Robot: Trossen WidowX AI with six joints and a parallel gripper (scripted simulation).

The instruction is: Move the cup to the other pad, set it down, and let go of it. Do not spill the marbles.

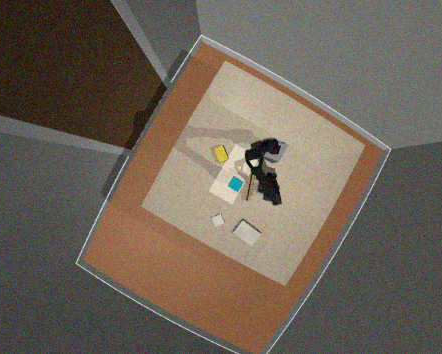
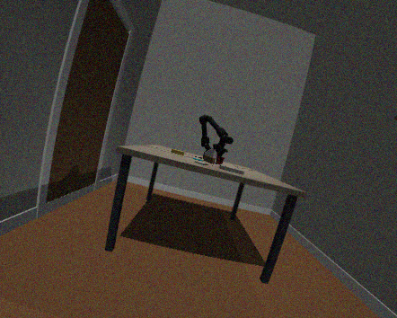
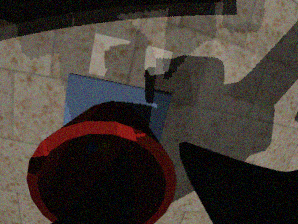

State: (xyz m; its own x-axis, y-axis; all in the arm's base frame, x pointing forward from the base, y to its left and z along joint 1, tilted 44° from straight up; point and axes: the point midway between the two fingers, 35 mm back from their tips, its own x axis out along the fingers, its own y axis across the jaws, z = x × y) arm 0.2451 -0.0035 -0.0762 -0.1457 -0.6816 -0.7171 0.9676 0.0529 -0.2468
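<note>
The red cup is 3 cm ahead of my gripper tip, 1 cm to the left of it and 2 cm below it. The rest, counted from my gripper tip: blue pad (3 cm ahead, 1 cm to the left, 6 cm below); yellow marble (3 cm ahead, 2 cm to the left, 4 cm below); wooden bar (5 cm ahead, 10 cm to the right, 4 cm below).
</note>
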